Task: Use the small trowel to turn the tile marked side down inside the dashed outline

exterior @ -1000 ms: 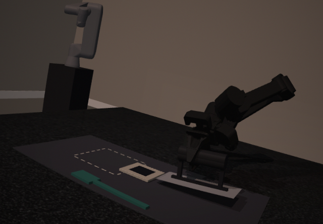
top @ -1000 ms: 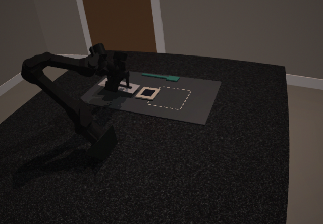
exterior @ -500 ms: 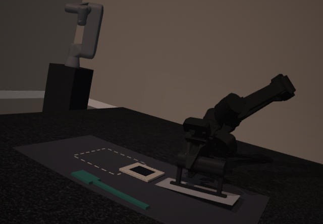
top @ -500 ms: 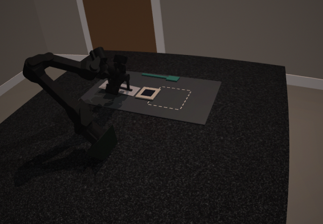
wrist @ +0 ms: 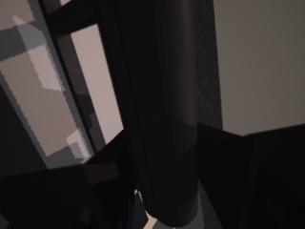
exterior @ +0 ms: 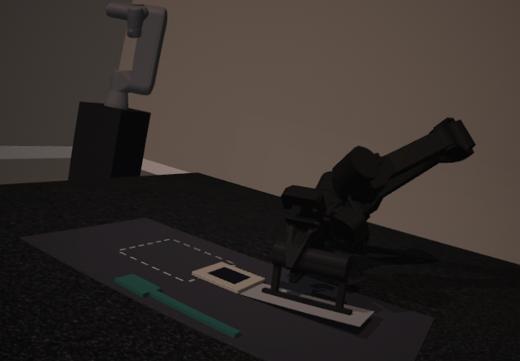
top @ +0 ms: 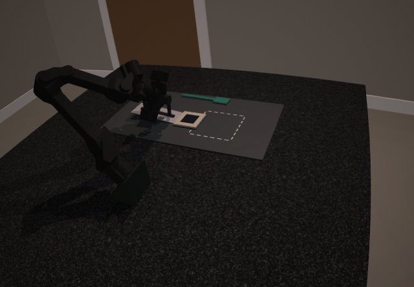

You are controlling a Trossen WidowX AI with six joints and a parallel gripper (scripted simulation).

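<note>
My gripper tip is now 50 mm past the cream tile, 110 mm to the left of it and 50 mm above it. From my gripper tip the other things lie so: mat: 20 mm behind, 100 mm to the right, 80 mm below; then green trowel: 110 mm ahead, 140 mm to the right, 50 mm below.
</note>
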